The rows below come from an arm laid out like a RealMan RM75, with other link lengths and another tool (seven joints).
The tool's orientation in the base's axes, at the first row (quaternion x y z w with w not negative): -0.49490 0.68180 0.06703 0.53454
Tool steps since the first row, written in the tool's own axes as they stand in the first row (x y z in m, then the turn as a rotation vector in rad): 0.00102 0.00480 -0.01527 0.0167 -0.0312 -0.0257; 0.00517 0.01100 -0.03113 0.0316 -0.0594 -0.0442; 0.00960 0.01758 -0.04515 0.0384 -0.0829 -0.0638; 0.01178 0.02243 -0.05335 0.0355 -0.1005 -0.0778; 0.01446 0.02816 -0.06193 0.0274 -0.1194 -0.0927; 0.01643 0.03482 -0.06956 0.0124 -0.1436 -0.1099; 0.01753 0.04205 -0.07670 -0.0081 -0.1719 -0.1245; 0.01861 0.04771 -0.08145 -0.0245 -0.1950 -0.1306; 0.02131 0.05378 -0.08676 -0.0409 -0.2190 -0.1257; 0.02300 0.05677 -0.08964 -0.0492 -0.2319 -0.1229; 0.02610 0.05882 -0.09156 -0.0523 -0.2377 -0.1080
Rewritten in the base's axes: -0.01364 -0.00768 0.00349 0.0073 -0.0417 0.0112; -0.02852 -0.01692 0.00413 0.0170 -0.0763 0.0194; -0.04245 -0.02500 0.00361 0.0220 -0.1043 0.0325; -0.05137 -0.02897 0.00320 0.0257 -0.1201 0.0484; -0.06117 -0.03304 0.00216 0.0294 -0.1339 0.0694; -0.07107 -0.03562 0.00088 0.0351 -0.1476 0.0991; -0.08113 -0.03709 -0.00017 0.0453 -0.1585 0.1339; -0.08844 -0.03785 -0.00151 0.0575 -0.1640 0.1596; -0.09632 -0.03973 -0.00409 0.0777 -0.1631 0.1811; -0.10036 -0.04104 -0.00553 0.0887 -0.1628 0.1922; -0.10297 -0.04308 -0.00809 0.1027 -0.1546 0.1909
